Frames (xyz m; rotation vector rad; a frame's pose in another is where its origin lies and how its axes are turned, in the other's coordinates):
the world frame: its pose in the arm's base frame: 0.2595 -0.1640 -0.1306 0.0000 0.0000 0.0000
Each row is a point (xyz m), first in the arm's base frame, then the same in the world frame.
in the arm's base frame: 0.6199 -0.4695 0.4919
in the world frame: 0.3604 -0.3055 0.6225
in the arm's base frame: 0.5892 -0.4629 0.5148
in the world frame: 0.3297 -0.2989 0.6454
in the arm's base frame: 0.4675 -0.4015 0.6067
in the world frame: 0.2080 -0.2375 0.7373
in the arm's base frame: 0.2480 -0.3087 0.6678
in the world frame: -0.0115 -0.1447 0.7984
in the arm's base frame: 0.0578 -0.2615 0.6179
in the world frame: -0.2017 -0.0975 0.7485
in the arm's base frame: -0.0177 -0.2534 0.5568
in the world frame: -0.2772 -0.0894 0.6874
